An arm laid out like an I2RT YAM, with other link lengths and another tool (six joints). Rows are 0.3 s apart.
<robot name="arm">
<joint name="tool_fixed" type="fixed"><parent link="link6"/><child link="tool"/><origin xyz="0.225 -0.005 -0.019" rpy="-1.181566 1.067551 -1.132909"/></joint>
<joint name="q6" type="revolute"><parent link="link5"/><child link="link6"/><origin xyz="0.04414 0 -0.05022" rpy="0 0 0"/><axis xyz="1 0 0"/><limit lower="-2.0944" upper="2.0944"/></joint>
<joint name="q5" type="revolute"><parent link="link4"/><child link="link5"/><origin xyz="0.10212 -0.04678 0.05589" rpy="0 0 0"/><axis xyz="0 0 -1"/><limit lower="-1.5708" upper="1.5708"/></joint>
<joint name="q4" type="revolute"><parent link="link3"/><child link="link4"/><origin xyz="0.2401 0.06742 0.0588" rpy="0 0 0"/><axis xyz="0 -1 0"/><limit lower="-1.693" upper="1.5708"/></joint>
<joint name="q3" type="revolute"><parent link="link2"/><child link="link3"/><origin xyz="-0.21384 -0.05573 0" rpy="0 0 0"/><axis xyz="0 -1 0"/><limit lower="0" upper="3.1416"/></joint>
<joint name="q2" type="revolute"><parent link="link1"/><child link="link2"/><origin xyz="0.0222 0.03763 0.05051" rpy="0 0 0"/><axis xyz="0 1 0"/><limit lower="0" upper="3.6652"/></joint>
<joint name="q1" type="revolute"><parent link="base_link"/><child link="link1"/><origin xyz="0 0 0.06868" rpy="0 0 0"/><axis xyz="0 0 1"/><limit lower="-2.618" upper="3.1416"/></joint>
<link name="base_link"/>
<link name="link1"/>
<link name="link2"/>
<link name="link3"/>
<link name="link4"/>
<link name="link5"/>
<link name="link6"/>
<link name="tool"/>
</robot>
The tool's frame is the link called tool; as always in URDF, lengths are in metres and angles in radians.
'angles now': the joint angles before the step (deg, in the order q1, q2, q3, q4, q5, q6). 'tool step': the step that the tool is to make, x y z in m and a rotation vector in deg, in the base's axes. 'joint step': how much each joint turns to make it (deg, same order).
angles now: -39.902, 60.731, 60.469, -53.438, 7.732, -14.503
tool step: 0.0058, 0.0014, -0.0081, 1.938, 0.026, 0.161
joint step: -0.348, 2.629, 0.961, 0.346, -1.488, 0.444
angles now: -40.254, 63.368, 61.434, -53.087, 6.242, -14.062
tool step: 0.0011, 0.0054, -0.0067, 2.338, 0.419, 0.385
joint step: -0.528, 1.952, 1.334, -1.227, -1.758, 0.087
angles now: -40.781, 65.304, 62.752, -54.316, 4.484, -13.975
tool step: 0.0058, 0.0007, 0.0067, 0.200, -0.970, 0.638
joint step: -0.086, 0.357, 1.416, -0.444, -1.055, -0.172
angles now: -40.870, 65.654, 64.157, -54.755, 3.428, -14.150
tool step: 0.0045, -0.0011, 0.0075, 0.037, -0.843, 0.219
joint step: -0.181, 0.520, 1.670, -0.537, -0.705, -0.006
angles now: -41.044, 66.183, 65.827, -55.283, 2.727, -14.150
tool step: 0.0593, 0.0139, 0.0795, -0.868, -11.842, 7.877
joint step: 0.168, 0.273, 10.448, -0.702, -10.366, -1.499
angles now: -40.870, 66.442, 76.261, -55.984, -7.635, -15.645
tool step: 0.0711, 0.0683, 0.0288, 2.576, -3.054, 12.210
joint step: 10.612, 7.661, 10.768, -1.858, -3.881, 1.585
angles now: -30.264, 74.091, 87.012, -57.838, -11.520, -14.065
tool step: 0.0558, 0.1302, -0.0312, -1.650, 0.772, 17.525
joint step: 19.962, 2.023, -5.872, 7.821, 3.001, 0.448
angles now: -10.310, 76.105, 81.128, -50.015, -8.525, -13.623
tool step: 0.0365, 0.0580, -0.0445, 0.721, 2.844, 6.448
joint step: 7.745, 10.203, 1.052, 6.421, 0.607, 1.224
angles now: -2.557, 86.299, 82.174, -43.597, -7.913, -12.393
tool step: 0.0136, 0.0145, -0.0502, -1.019, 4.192, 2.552
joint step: 2.027, 8.708, 1.143, 3.250, 0.526, -1.141
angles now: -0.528, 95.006, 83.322, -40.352, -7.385, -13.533
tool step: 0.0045, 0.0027, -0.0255, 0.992, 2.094, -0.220
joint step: -0.079, 4.131, 0.343, 1.780, -0.691, 0.703
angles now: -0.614, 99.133, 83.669, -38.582, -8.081, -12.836
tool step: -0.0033, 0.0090, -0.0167, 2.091, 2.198, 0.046
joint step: 0.090, 2.389, 0.374, -0.012, -1.671, 1.236
